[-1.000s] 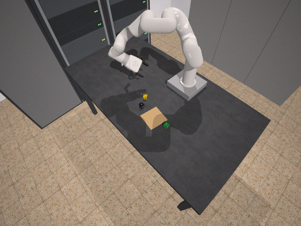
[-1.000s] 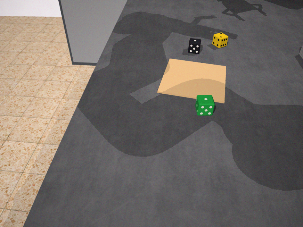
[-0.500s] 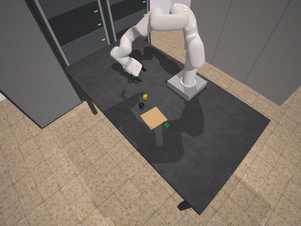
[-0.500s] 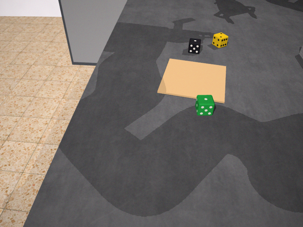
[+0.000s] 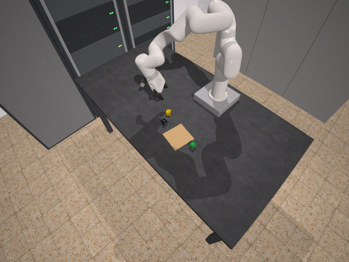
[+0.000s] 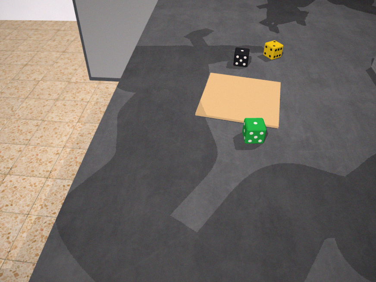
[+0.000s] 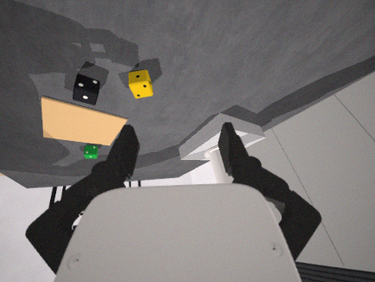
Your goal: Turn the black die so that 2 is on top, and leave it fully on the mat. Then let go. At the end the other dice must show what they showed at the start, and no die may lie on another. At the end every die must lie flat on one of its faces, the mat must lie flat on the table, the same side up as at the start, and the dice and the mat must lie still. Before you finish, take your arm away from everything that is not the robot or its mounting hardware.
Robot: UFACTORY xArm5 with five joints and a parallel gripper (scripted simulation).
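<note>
Right now the yellow die is 20 mm ahead of my hand, 50 mm to the left of it and 130 mm below it. Also, from my hand: black die (100 mm ahead, 80 mm to the left, 130 mm below); then green die (140 mm ahead, 320 mm to the left, 130 mm below); then tan mat (130 mm ahead, 210 mm to the left, 140 mm below).
</note>
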